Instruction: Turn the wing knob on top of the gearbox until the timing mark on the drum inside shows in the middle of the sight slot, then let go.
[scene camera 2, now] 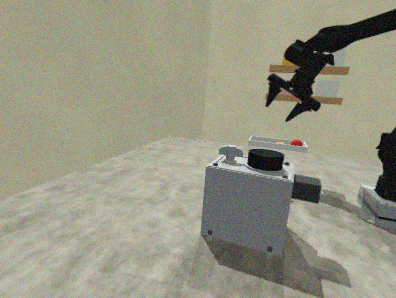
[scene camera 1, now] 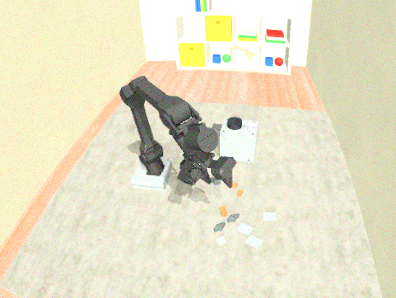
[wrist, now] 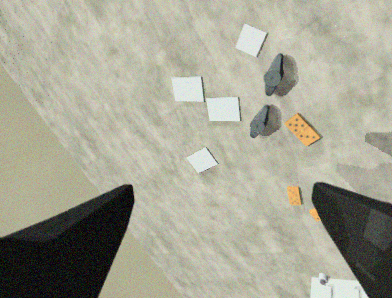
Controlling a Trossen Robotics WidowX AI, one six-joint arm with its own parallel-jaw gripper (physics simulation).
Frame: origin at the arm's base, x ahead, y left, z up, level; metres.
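Seen in the pictures: gripper, fingertip midpoint: (scene camera 2: 275, 113) (scene camera 1: 220, 185) (wrist: 222, 192); arm's base at its link origin: (scene camera 2: 393, 198) (scene camera 1: 155, 170).
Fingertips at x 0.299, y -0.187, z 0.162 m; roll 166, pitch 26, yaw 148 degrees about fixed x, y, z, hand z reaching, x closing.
Note:
Pixels of each thing's top centre, then the offset from my fingertips to it. "spot": a spot on its surface instead.
- pale grey gearbox at its top centre: (scene camera 2: 266, 149) (scene camera 1: 234, 119) 0.010 m back, 0.416 m left, 0.038 m down
- grey wing knob at its top centre: (scene camera 2: 231, 145) 0.058 m ahead, 0.414 m left, 0.042 m down
- round black cap at a spot on its surface: (scene camera 2: 265, 159) spot: 0.011 m back, 0.448 m left, 0.050 m down
The pale grey gearbox (scene camera 1: 239, 145) (scene camera 2: 245, 205) (wrist: 342, 288) stands upright on the mat; part of it shows at the lower right of the wrist view. The grey wing knob (scene camera 2: 231, 152) is on its top, beside a round black cap (scene camera 1: 234, 123) (scene camera 2: 265, 159). In scene camera 2 a dark block sticks out from the box's right side. My gripper (scene camera 1: 220, 184) (scene camera 2: 277, 113) (wrist: 222, 192) is open and empty, in the air, apart from the gearbox and the knob. The sight slot, the drum and its timing mark cannot be made out.
Orange dominoes (scene camera 1: 223, 211) (wrist: 302, 129), white tiles (scene camera 1: 269, 216) (wrist: 224, 109) and dark grey wing-shaped pieces (scene camera 1: 233, 218) (wrist: 274, 75) lie on the mat. The arm's white base (scene camera 1: 150, 182) is left of the gearbox. A white tray (scene camera 2: 302, 148) holds a red ball (scene camera 2: 296, 143).

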